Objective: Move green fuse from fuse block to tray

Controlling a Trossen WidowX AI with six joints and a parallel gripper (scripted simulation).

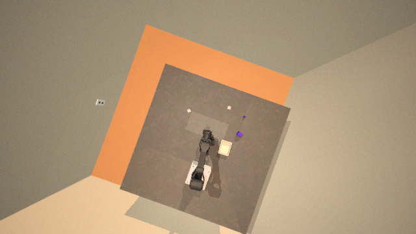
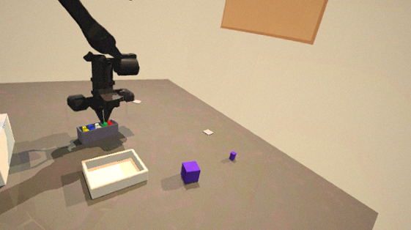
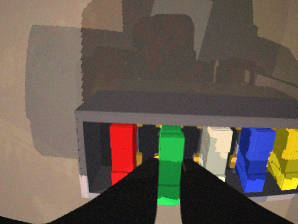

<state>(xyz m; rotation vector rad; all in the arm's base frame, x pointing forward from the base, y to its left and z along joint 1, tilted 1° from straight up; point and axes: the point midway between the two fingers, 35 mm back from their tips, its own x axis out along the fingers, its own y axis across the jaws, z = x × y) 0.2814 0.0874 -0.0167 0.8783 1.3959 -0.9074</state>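
My gripper tip is now 2 cm short of the red fuse, 1 cm to the right of it and 2 cm above it. Also, from my gripper tip: blue fuse 4 cm behind, 2 cm to the right, 2 cm below; white fuse 2 cm behind, 1 cm to the right, 2 cm below; green fuse 1 cm below.
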